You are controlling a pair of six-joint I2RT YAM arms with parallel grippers.
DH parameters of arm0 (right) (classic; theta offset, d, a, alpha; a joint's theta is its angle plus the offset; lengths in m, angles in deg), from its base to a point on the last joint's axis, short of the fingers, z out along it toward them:
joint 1: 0 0.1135 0.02 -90
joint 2: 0 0 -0.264 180
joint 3: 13.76 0 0.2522 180
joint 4: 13.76 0 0.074 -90
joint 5: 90 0 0 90
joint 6: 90 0.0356 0 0
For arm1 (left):
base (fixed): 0 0 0 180
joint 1: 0 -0.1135 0.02 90
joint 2: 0 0 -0.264 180
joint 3: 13.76 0 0.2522 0
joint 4: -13.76 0 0.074 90
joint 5: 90 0 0 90
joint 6: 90 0.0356 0 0
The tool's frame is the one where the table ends.
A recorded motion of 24 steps. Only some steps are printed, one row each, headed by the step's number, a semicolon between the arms.
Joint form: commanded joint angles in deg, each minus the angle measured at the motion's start. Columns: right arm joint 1, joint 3, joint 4, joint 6, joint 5, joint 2; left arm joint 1, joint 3, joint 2, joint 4, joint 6, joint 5.
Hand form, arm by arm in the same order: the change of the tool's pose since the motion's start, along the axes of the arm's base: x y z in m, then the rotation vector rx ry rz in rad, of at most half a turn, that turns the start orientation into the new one. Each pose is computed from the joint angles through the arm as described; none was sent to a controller.
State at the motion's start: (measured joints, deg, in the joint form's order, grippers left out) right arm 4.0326 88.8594 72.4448 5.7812 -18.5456 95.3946; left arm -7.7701 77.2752 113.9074 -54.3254 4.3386 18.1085
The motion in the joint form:
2: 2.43 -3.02 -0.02 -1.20 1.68 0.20; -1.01 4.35 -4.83 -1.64 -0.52 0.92
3: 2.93 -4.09 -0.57 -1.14 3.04 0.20; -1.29 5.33 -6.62 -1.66 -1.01 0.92
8: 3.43 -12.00 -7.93 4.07 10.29 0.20; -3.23 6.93 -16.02 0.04 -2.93 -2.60
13: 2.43 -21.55 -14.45 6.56 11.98 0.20; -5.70 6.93 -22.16 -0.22 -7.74 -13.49
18: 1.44 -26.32 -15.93 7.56 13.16 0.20; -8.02 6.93 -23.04 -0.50 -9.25 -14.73
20: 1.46 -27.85 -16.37 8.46 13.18 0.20; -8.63 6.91 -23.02 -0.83 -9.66 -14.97
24: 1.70 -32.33 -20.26 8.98 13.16 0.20; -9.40 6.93 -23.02 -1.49 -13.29 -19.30
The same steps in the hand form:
2: -0.0052 0.0119 -0.0155 -0.0366 0.0463 0.0573; 0.0054 0.0067 0.0474 0.0022 -0.1297 0.0254
3: -0.0061 0.0137 -0.0206 -0.0608 0.0535 0.0614; 0.0051 0.0084 0.0626 0.0084 -0.1746 0.0380
8: -0.0075 0.0118 -0.0564 -0.1749 0.0736 -0.0364; -0.0113 0.0199 0.1259 0.0984 -0.3754 0.1124
13: -0.0194 0.0040 -0.0984 -0.2059 0.1334 -0.0958; -0.0342 0.0367 0.1589 0.2841 -0.4301 0.2829
18: -0.0311 -0.0030 -0.1188 -0.2324 0.1925 -0.1269; -0.0410 0.0495 0.1634 0.3079 -0.4280 0.3544
20: -0.0354 -0.0034 -0.1251 -0.2346 0.2144 -0.1400; -0.0424 0.0528 0.1629 0.3117 -0.4185 0.3721
24: -0.0444 -0.0031 -0.1433 -0.2358 0.2260 -0.1436; -0.0455 0.0593 0.1623 0.3697 -0.3873 0.4641

